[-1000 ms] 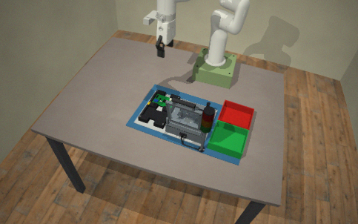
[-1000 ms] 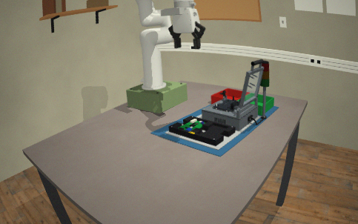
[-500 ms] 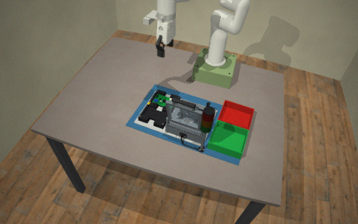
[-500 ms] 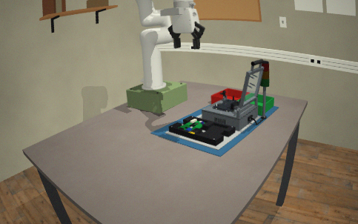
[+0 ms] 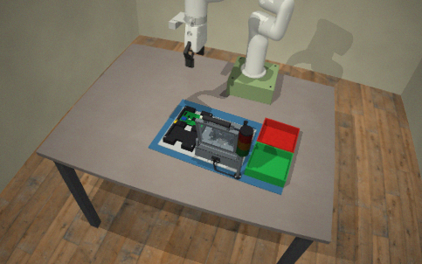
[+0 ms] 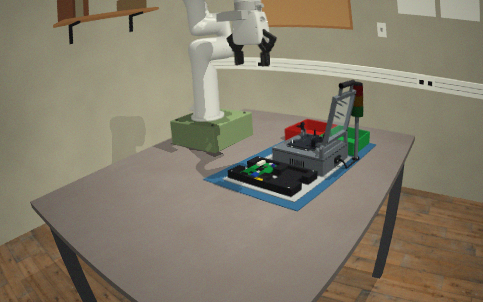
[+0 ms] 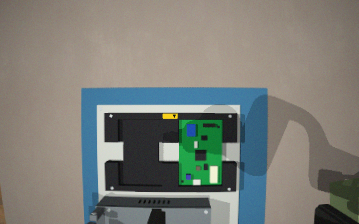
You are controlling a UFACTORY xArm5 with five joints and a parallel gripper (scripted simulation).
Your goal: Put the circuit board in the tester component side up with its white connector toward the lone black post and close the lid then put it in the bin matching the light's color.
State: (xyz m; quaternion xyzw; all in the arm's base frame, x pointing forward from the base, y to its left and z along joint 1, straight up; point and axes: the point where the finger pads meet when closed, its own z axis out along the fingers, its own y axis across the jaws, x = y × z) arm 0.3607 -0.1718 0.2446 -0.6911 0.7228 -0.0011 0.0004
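Now: the green circuit board 310 mm below my hand. The rest, counted from my hand: clear lid 190 mm ahead, 160 mm to the left, 150 mm below; nest 80 mm ahead, 170 mm to the left, 260 mm below; red bin 30 mm behind, 370 mm to the left, 320 mm below.
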